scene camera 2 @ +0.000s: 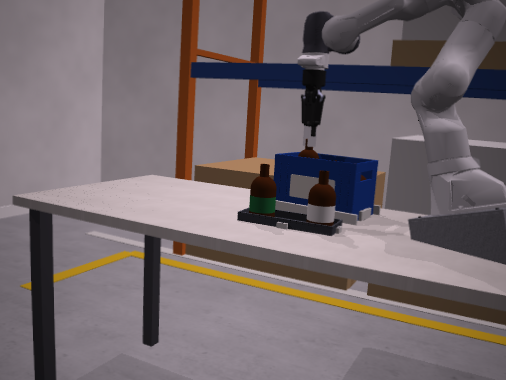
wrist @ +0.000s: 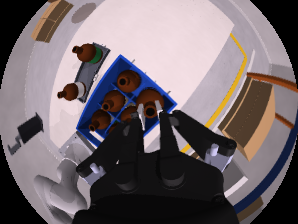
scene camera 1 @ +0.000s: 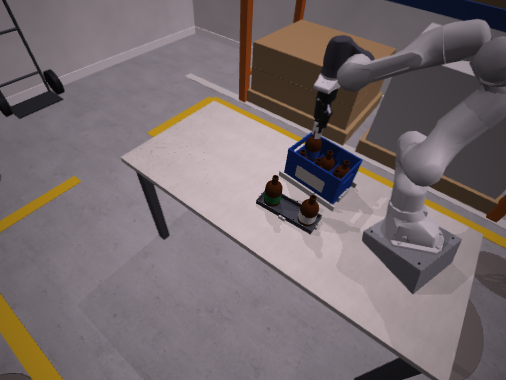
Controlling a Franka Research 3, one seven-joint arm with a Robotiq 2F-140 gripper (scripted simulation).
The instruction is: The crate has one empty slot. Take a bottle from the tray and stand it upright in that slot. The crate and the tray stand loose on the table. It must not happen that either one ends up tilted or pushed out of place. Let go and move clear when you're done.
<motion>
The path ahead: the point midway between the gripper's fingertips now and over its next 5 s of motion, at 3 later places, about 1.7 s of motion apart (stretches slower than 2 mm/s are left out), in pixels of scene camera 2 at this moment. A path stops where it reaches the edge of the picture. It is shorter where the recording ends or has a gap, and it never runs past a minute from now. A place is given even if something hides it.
My gripper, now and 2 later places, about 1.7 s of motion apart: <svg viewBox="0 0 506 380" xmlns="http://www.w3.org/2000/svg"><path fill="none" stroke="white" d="M309 146L308 157L308 161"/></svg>
</motion>
